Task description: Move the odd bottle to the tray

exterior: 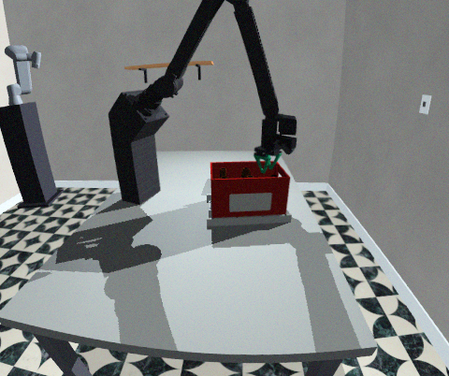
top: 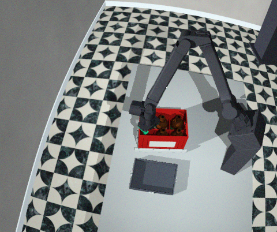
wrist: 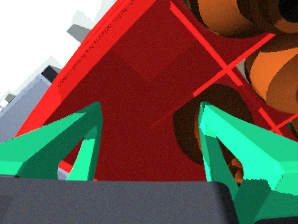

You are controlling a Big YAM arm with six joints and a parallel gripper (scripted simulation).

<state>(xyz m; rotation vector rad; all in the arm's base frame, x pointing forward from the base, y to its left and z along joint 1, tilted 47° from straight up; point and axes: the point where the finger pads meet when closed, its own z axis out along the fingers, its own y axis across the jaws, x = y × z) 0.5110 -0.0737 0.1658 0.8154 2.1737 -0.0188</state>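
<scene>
Right now the crate is 9 cm behind my hand, 4 cm to the right of it and 7 cm below it. Round my hand: dark grey tray: 3 cm behind, 23 cm to the left, 14 cm below; then glass bottle: 9 cm behind, 8 cm to the right, 7 cm below.
</scene>
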